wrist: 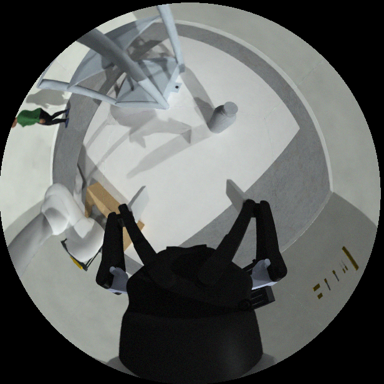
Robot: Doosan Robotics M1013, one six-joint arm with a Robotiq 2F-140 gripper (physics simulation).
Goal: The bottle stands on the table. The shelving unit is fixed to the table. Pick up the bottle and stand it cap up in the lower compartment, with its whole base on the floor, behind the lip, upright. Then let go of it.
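The grey bottle stands upright on the white table top, cap up, right of the upper middle of the wrist view. It is outside the shelving unit and apart from it. The light blue shelving unit is at the upper left, with tubular posts and a panel low between them. Its lower compartment is partly hidden by a post, and the lip is hard to make out. My gripper is open and empty, its two pads wide apart. In the view, the bottle is above and a little right of the gap between the pads, clear of both.
A tan wooden block-like piece is at the lower left, beside a white robot arm. A person in green is at the far left. A grey border runs around the white surface. Long shadows fall near the bottle.
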